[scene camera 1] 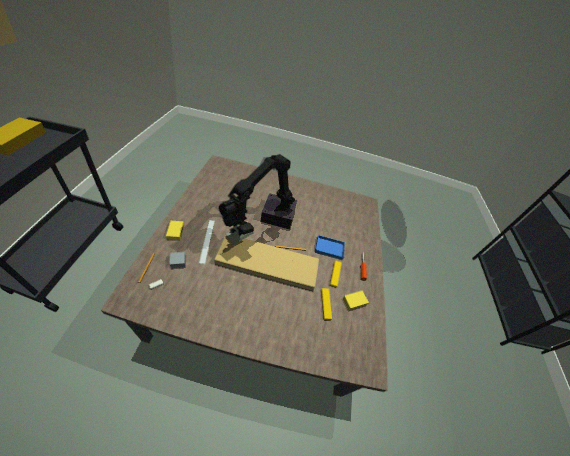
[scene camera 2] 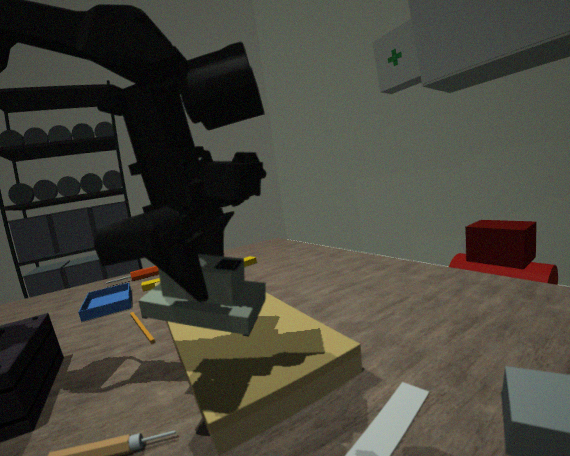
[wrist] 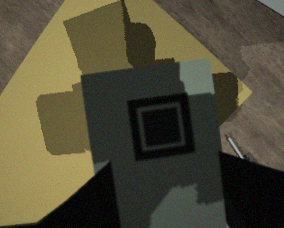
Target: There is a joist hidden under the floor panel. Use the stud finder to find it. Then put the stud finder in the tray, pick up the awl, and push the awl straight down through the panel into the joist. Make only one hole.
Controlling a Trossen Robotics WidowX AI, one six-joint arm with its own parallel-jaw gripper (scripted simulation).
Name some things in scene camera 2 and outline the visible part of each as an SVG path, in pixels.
The gripper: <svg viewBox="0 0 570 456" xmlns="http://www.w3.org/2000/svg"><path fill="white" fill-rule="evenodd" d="M163 139L137 149L134 152L137 163L128 165L131 176L141 174L151 204L142 207L143 214L97 229L94 248L102 266L146 257L147 260L164 271L164 273L188 292L190 296L197 301L206 302L208 294L198 254L224 257L224 231L234 211L224 213L222 207L229 205L234 207L244 202L243 200L248 200L250 196L259 196L261 194L261 178L266 176L266 172L263 170L263 162L259 162L256 152L236 152L232 161L218 162L212 160L210 152L204 151L203 146L195 146L191 136Z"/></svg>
A stud finder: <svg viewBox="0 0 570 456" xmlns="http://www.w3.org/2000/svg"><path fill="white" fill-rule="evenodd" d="M139 299L142 318L169 321L210 330L240 333L243 336L249 337L266 300L265 282L244 280L244 259L198 254L207 288L208 299L206 302L197 301L190 296L188 292L160 268L158 268L160 283Z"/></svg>
